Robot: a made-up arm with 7 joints. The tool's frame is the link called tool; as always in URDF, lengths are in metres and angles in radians. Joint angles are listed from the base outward.
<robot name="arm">
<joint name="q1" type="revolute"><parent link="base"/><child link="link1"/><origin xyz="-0.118 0.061 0.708"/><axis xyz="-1 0 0"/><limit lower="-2.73" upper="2.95"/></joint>
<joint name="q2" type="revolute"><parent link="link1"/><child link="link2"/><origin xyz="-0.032 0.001 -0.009"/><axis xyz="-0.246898 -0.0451 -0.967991"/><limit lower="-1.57" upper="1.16"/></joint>
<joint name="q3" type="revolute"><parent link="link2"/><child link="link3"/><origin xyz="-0.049 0.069 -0.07"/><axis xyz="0.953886 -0.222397 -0.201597"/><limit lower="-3" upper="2.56"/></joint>
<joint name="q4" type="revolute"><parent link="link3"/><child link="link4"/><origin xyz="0.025 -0.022 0.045"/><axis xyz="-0.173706 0.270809 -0.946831"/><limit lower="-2.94" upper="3"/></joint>
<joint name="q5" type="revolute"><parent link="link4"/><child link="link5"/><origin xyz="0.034 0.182 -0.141"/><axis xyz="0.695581 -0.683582 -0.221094"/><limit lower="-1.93" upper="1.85"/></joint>
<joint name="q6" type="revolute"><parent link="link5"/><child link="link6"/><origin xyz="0.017 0.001 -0.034"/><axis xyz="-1 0 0"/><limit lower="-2.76" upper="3.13"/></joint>
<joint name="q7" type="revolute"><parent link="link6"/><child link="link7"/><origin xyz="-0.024 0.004 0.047"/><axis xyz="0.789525 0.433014 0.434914"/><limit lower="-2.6" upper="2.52"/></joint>
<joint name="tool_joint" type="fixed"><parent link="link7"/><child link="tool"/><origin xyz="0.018 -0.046 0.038" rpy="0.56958 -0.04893 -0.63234"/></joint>
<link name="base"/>
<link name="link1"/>
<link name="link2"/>
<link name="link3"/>
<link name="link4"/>
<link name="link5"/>
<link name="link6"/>
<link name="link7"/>
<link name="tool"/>
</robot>
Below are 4 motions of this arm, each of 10 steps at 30 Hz.
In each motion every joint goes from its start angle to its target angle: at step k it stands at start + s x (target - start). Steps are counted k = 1, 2, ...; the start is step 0. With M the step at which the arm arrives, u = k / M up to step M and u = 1 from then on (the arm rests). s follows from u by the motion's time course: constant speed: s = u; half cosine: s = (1 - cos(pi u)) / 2; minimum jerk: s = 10 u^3 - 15 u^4 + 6 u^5.
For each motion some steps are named. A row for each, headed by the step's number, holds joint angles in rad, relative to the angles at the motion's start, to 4 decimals.
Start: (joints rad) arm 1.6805 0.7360 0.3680 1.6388 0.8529 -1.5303 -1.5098
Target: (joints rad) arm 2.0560 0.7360 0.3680 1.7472 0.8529 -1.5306 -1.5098
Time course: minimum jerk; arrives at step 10
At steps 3, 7, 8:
3: 0.0612 0.0000 0.0000 0.0177 0.0000 0.0000 0.0000
7: 0.3143 0.0000 0.0000 0.0907 0.0000 -0.0003 0.0000
8: 0.3538 0.0000 0.0000 0.1021 0.0000 -0.0003 0.0000

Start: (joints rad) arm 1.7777 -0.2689 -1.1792 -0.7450 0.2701 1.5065 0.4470
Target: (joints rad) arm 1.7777 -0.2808 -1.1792 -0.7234 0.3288 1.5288 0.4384
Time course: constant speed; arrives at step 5
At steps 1, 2, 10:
1: 0.0000 -0.0024 0.0000 0.0043 0.0117 0.0045 -0.0017
2: 0.0000 -0.0048 0.0000 0.0086 0.0235 0.0089 -0.0034
10: 0.0000 -0.0119 0.0000 0.0216 0.0587 0.0223 -0.0086

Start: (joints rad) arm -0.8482 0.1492 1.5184 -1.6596 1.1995 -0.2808 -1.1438
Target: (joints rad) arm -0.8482 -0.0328 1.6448 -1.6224 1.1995 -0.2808 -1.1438
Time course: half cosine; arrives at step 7
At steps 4, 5, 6, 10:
4: 0.0000 -0.1112 0.0773 0.0227 0.0000 0.0000 0.0000
5: 0.0000 -0.1477 0.1026 0.0302 0.0000 0.0000 0.0000
6: 0.0000 -0.1730 0.1201 0.0354 0.0000 0.0000 0.0000
10: 0.0000 -0.1820 0.1264 0.0372 0.0000 0.0000 0.0000

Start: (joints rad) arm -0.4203 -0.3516 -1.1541 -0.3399 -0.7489 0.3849 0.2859
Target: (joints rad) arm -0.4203 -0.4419 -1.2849 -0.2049 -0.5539 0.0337 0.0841
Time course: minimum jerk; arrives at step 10
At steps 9, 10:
9: 0.0000 -0.0895 -0.1297 0.1338 0.1933 -0.3482 -0.2001
10: 0.0000 -0.0903 -0.1308 0.1350 0.1950 -0.3512 -0.2018

